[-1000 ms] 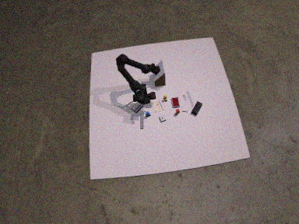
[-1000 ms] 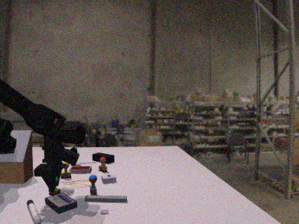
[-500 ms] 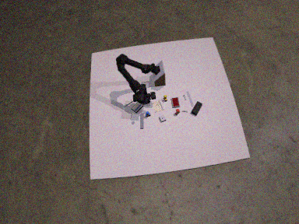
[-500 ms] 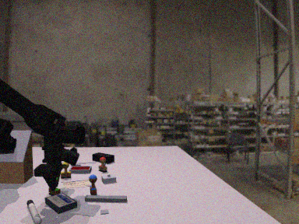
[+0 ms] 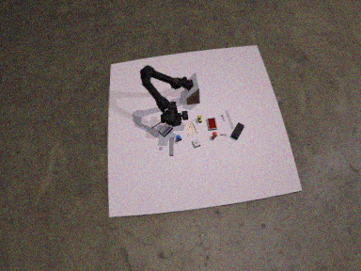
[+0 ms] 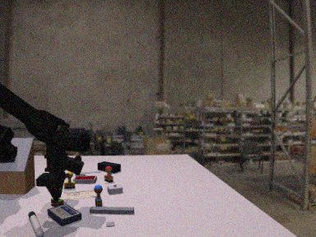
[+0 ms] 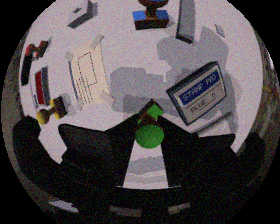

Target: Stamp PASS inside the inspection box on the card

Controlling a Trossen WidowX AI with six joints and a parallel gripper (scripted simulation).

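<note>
My gripper tip is 25 cm to the right of the ink pad, 6 cm short of it and 2 cm above it. The rest, counted from my gripper tip: labelled box (8 cm to the right, 3 cm ahead, 1 cm below); then green-knobbed stamp (right at my gripper tip); then cream card (10 cm to the left, 6 cm ahead, 3 cm below).
</note>
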